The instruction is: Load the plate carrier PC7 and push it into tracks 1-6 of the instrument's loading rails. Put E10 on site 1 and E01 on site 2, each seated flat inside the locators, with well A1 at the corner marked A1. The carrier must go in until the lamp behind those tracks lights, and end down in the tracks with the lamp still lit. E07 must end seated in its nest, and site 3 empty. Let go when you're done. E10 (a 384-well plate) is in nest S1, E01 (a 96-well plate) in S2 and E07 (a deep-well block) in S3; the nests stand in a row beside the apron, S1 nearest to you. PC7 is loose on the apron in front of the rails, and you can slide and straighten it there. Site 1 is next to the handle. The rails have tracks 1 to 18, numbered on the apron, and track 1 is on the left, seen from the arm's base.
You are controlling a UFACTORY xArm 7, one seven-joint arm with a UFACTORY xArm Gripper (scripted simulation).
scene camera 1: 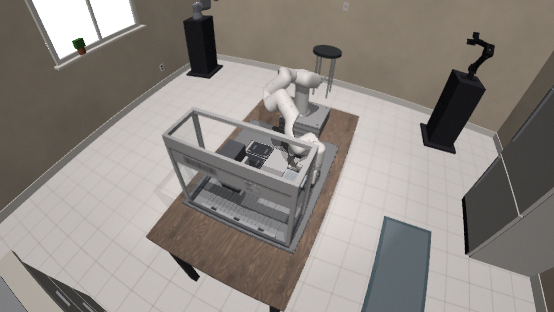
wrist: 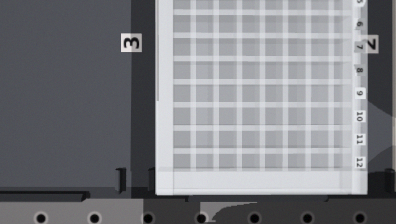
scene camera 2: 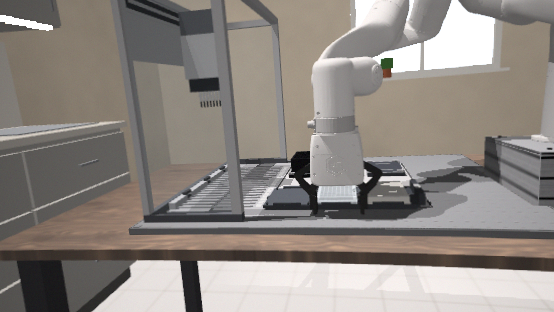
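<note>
In scene camera 2 I see a dark plate carrier PC7 [scene camera 2: 298, 199]. The wrist view gives me that same dark plate carrier PC7 [wrist: 84, 84], and with it a white 96-well plate E01 [wrist: 244, 104].
</note>
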